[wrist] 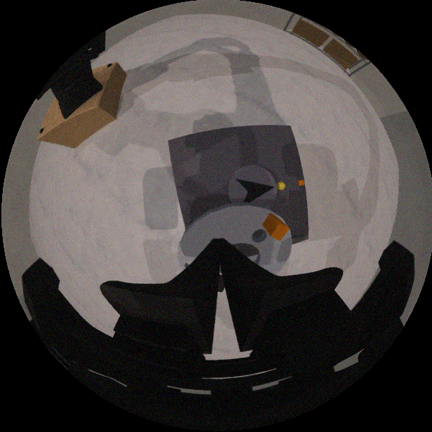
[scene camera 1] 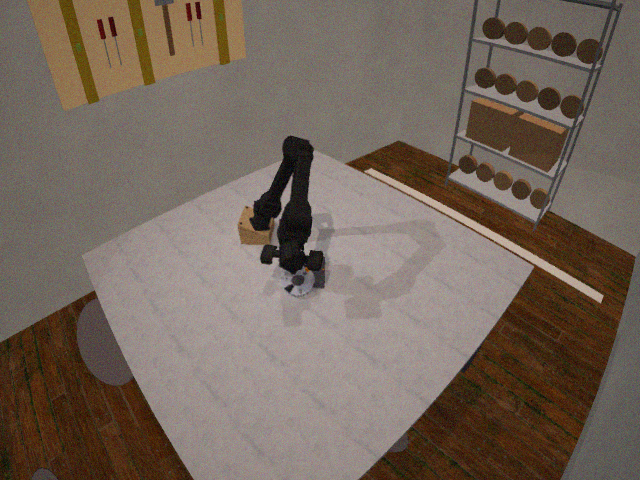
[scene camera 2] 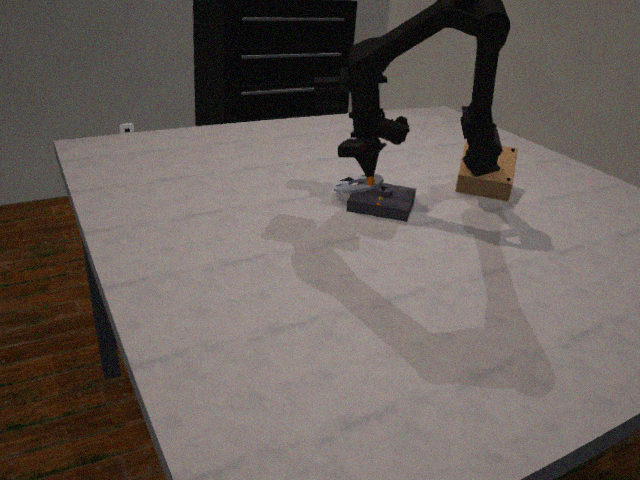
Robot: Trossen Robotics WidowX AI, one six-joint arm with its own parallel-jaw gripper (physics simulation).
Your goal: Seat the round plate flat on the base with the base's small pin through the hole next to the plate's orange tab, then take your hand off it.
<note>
I see my gripper point(scene camera 2: 370, 178), a round grey plate point(wrist: 235, 222) and a dark square base point(wrist: 202, 163).
My gripper is seen too in the wrist view point(wrist: 218, 243) and in scene camera 1 point(scene camera 1: 294, 273).
</note>
